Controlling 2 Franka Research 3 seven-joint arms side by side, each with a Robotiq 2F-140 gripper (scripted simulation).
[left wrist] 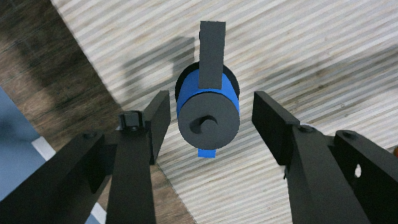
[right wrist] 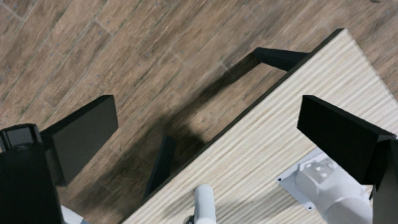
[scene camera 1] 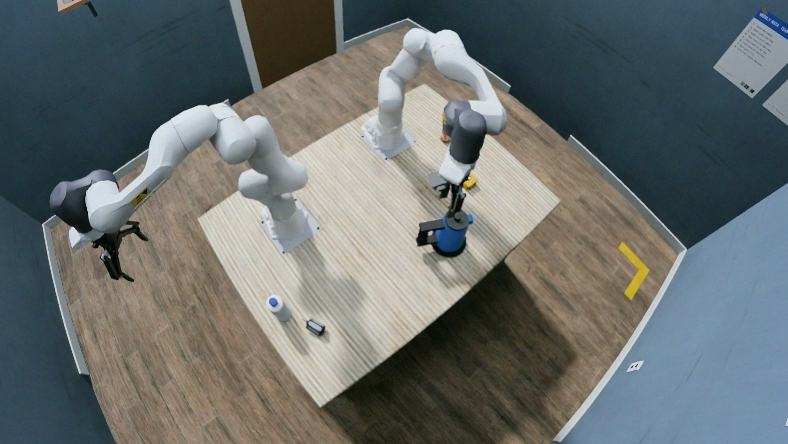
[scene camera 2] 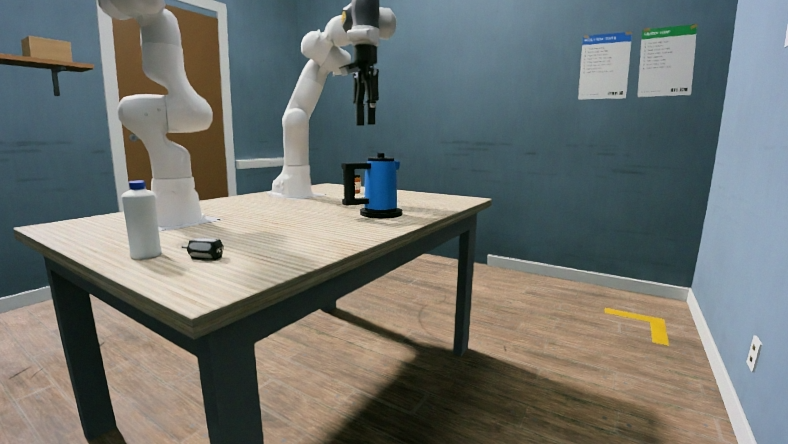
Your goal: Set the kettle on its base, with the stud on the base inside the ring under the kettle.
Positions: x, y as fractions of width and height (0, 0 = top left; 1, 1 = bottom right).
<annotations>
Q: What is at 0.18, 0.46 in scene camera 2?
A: A white bottle.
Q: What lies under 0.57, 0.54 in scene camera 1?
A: A blue kettle.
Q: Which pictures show my right gripper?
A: The right wrist view and scene camera 1 only.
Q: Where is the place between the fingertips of my left gripper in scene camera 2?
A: At 0.46, 0.28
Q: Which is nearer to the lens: the blue kettle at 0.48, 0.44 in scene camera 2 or the small dark object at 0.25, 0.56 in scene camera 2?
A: The small dark object.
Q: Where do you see a blue kettle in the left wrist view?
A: At 0.52, 0.52
</annotations>
